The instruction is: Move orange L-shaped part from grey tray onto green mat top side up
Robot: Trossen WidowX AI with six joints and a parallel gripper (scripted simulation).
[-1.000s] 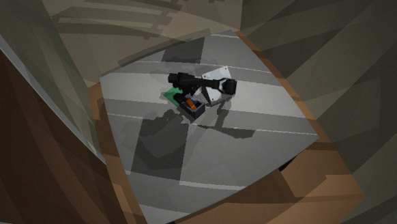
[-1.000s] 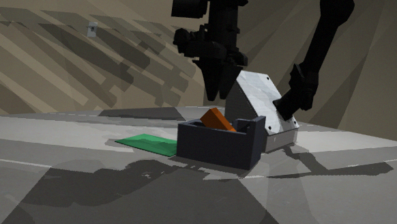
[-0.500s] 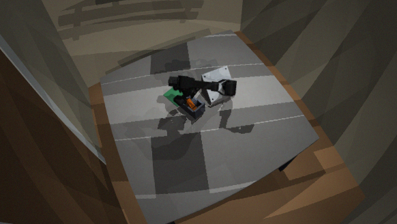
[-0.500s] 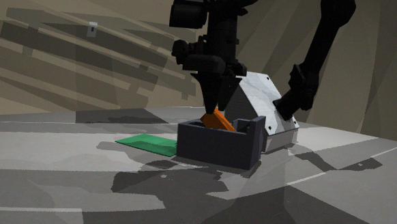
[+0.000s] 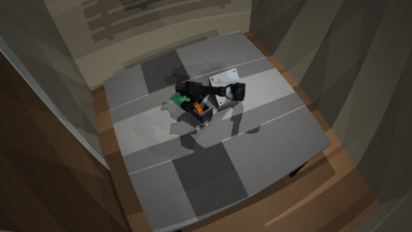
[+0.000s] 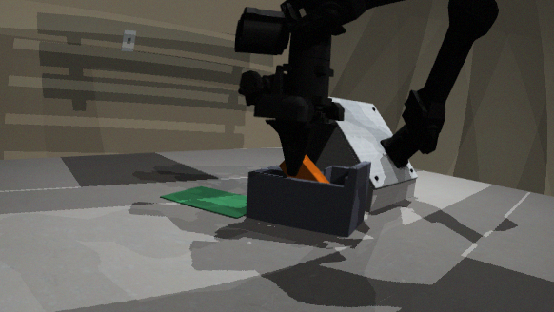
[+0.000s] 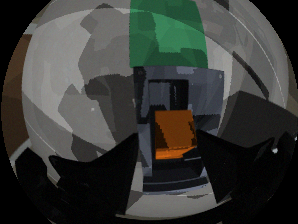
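The orange part lies 30 mm to the left of my gripper tip, 30 mm below it and 30 mm behind it. From my gripper tip the other things lie so: green mat: 140 mm to the right, 80 mm below, 20 mm ahead.
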